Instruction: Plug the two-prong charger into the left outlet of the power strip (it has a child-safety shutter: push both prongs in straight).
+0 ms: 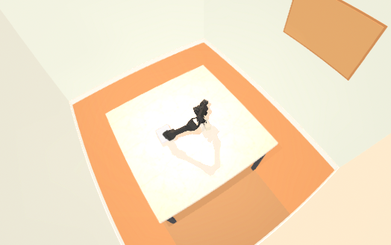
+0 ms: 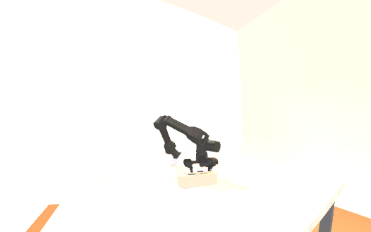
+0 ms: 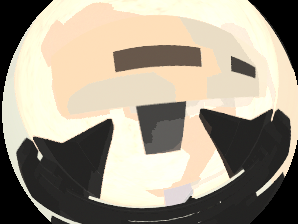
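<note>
Now: gripper tip 2 cm short of the two-prong charger, 1 cm to the left of it and 1 cm below it.
</note>
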